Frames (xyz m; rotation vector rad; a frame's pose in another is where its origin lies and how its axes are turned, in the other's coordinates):
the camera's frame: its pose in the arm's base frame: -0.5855 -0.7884 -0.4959 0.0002 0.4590 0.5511
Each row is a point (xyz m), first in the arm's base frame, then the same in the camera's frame.
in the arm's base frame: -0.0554 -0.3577 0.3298
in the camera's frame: 0.2698 0.2005 1.0175
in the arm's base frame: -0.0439 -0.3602 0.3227
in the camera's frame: 0.2802 0.1917 1.0157
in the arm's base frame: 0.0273 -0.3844 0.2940
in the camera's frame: 0.3337 0.1316 1.0169
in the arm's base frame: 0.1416 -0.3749 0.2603
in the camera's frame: 0.4388 0.0779 1.0358
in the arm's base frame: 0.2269 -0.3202 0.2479
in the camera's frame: 0.5359 0.0801 1.0672
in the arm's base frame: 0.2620 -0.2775 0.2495
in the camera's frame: 0.5833 0.0990 1.0885
